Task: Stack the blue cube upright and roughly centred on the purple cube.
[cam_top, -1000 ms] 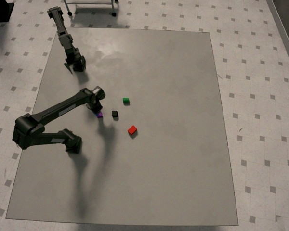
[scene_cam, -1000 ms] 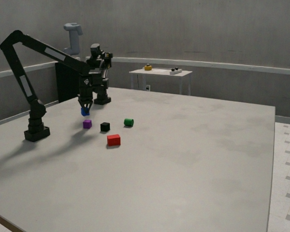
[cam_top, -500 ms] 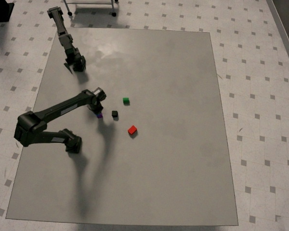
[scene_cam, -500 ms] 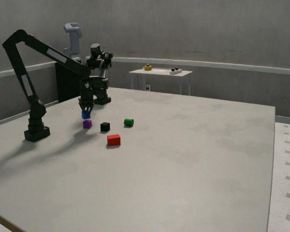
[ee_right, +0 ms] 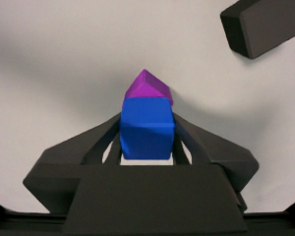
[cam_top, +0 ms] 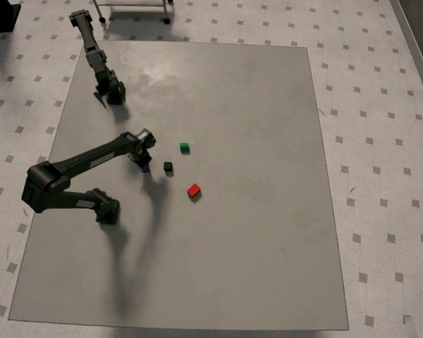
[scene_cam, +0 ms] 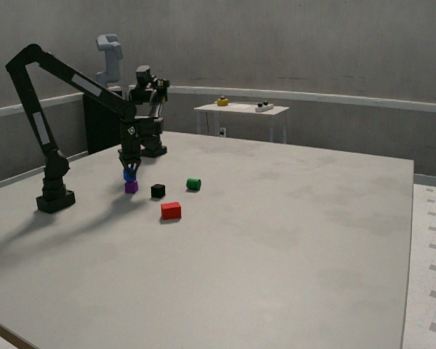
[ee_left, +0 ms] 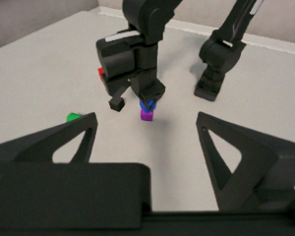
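Right now the purple cube is 50 mm below my right hand. Also, from my right hand: black cube (120 mm ahead, 50 mm below); then blue cube (right at my right hand); then green block (210 mm ahead, 110 mm to the left, 50 mm below).
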